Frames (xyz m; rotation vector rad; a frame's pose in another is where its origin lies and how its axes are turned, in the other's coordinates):
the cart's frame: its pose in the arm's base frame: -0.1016 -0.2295 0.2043 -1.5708 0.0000 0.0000
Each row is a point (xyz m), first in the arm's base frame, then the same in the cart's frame.
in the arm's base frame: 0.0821 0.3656 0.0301
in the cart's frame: 0.1837 0.1742 0.5951
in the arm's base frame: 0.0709 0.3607 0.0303
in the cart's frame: 0.1725 0.1740 0.5902
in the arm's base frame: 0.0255 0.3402 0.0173
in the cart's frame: 0.1271 0.1870 0.5697
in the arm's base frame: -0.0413 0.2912 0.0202
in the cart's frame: 0.0603 0.1841 0.5207
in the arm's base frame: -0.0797 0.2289 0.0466
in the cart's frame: 0.0219 0.1577 0.4584
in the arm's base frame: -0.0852 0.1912 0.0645
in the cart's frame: 0.0164 0.1398 0.4207
